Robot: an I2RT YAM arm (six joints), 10 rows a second.
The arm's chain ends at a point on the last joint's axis. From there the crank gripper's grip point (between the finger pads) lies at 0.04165 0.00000 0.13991 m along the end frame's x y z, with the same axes.
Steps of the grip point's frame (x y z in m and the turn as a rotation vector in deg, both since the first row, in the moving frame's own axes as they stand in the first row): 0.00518 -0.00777 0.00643 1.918 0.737 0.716; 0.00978 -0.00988 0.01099 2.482 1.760 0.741; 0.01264 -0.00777 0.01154 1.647 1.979 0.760; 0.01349 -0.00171 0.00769 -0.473 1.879 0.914; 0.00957 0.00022 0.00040 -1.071 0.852 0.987; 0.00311 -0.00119 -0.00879 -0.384 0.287 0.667; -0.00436 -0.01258 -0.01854 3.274 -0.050 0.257; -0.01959 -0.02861 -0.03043 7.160 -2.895 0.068; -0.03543 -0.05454 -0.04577 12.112 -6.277 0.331; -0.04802 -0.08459 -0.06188 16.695 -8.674 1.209
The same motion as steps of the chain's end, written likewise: 0.00336 -0.00363 0.00705 1.918 0.737 0.716; 0.00547 -0.00442 0.01245 2.482 1.760 0.741; 0.00781 -0.00435 0.01311 1.647 1.979 0.760; 0.00894 -0.00356 0.00914 -0.473 1.879 0.914; 0.00752 -0.00312 0.00107 -1.071 0.852 0.987; 0.00242 -0.00262 -0.00857 -0.384 0.287 0.667; -0.00426 -0.00478 -0.01835 3.274 -0.050 0.257; -0.01250 -0.01109 -0.03126 7.160 -2.895 0.068; -0.02008 -0.02496 -0.04637 12.112 -6.277 0.331; -0.02716 -0.04429 -0.06072 16.695 -8.674 1.209
